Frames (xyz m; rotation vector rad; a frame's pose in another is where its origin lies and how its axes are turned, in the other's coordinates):
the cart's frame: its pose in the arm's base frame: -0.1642 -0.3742 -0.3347 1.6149 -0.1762 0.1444
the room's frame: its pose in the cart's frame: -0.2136 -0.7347 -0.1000 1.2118 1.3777 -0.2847
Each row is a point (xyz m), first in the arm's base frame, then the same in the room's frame.
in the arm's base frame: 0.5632 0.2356 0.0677
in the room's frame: 1.1672 0.9054 -0.0205
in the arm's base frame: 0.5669 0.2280 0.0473
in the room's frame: 1.1503 0.9007 -0.0072
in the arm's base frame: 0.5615 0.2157 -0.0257
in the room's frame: 1.0985 0.8638 0.0311
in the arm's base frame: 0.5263 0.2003 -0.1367
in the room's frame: 1.0177 0.7882 0.0706
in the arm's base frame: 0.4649 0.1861 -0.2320
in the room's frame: 0.9420 0.7033 0.0814
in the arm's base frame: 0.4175 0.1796 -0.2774
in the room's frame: 0.9030 0.6507 0.0733
